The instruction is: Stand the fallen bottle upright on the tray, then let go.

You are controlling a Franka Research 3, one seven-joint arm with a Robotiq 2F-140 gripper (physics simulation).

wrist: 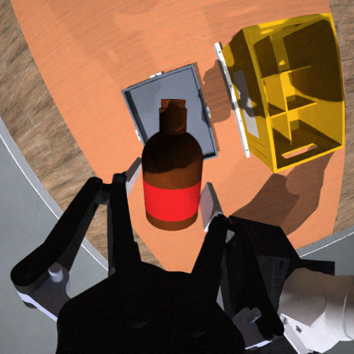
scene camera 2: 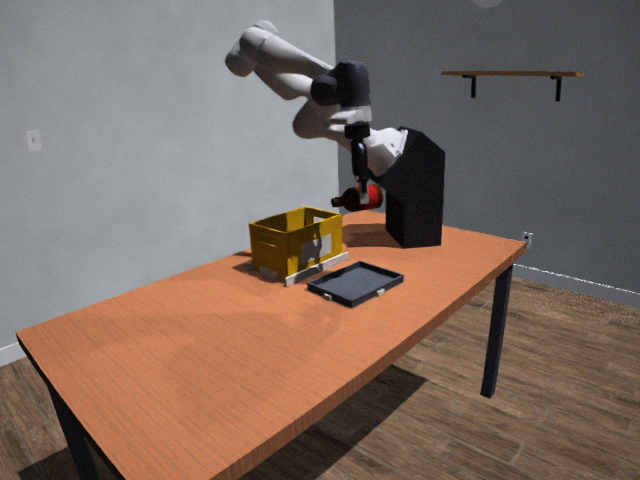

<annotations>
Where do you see a brown bottle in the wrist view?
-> At 171, 160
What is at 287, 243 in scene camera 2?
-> A yellow crate.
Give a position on a grey tray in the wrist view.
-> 143, 99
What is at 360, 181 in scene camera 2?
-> The gripper.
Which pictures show the brown bottle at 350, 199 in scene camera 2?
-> The wrist view and scene camera 2: all of them.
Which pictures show the grey tray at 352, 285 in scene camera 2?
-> The wrist view and scene camera 2: all of them.
</annotations>
